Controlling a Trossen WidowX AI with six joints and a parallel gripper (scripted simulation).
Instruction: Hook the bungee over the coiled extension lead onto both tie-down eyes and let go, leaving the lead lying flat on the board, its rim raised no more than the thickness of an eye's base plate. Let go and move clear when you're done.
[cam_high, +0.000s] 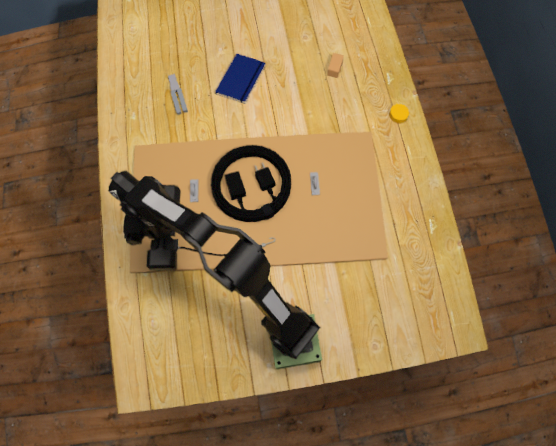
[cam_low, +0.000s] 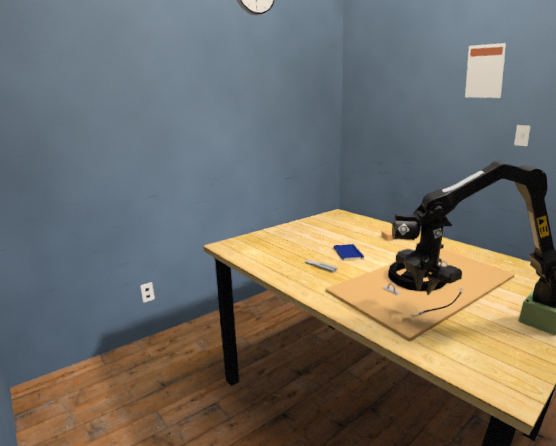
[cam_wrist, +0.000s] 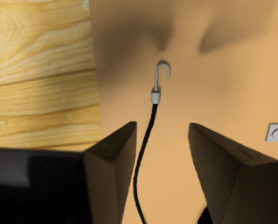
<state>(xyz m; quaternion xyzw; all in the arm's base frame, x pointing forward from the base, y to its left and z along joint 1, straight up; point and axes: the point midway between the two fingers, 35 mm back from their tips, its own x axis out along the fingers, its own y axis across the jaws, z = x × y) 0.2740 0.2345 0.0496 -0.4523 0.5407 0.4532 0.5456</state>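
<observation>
My hand is 20 cm to the left of the black coiled extension lead, 12 cm short of it and 9 cm above it. Round my hand: tan block (49 cm to the right, 43 cm ahead, 10 cm below); board (21 cm to the right, 11 cm below, 9 cm ahead); yellow disc (63 cm to the right, 26 cm ahead, 11 cm below).
</observation>
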